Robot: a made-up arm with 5 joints.
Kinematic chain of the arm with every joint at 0, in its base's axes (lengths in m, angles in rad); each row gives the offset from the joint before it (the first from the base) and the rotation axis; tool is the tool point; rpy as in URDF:
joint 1: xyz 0 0 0.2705 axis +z
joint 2: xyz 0 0 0 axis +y
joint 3: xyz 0.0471 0 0.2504 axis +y
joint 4: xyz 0.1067 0 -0.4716 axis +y
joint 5: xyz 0.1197 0 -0.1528 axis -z
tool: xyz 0 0 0 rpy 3.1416 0 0
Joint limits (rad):
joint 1: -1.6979..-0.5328
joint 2: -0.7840..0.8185
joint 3: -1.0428..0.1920
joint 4: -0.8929..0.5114
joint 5: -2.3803..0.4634
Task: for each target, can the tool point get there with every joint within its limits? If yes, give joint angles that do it. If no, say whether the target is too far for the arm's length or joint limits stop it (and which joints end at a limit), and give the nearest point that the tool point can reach.
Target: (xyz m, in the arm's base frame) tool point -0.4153 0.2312 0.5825
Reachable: no: joint limits stop it (at a limit: joint 1, joint 2, joint 3, joint 4) | nearest point -0.2365 0.1395 -0.0608 | short by 0.674 m
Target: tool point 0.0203 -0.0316 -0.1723
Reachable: yes | joints -1.0013 0.5273 0.0788 -0.2118 -0.3388
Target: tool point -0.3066 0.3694 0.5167
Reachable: no: joint limits stop it (at a limit: joint 2, joint 3, joint 4) | nearest point -0.1753 0.2113 -0.0608 | short by 0.613 m
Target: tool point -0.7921 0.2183 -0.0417
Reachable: no: joint limits stop it (at a limit: joint 1, joint 2, joint 3, joint 4) | nearest point -0.2365 0.1395 -0.0608 | short by 0.562 m
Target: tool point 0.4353 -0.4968 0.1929
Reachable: yes | joints -0.8513 0.3409 -0.9072 -0.5626 -1.5545
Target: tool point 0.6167 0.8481 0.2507
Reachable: no: too far | nearest point 0.0348 0.2723 -0.0608 | short by 0.876 m
